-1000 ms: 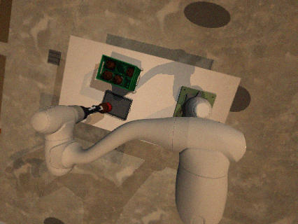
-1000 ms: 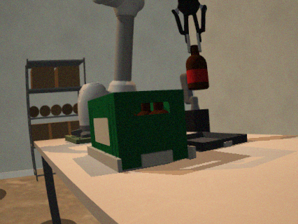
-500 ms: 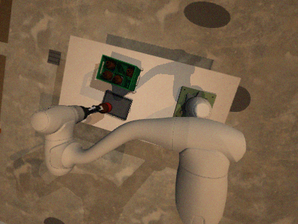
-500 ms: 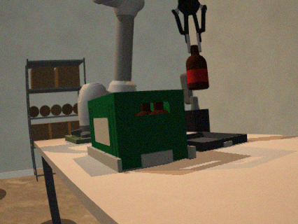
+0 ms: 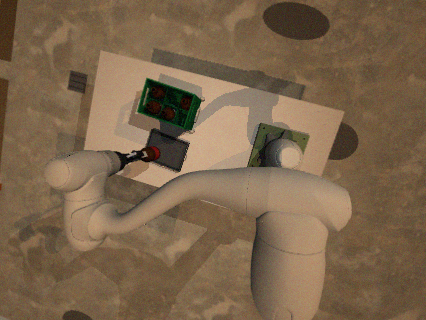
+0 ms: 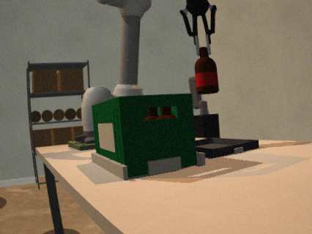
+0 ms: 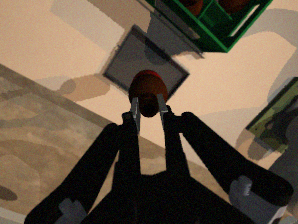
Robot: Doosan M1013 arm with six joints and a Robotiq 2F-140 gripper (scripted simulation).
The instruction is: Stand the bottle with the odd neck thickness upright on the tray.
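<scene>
Now: the brown bottle 90 mm below my hand. Also, from my hand: green crate 20 mm ahead, 270 mm to the right, 270 mm below; dark tray 340 mm below.
</scene>
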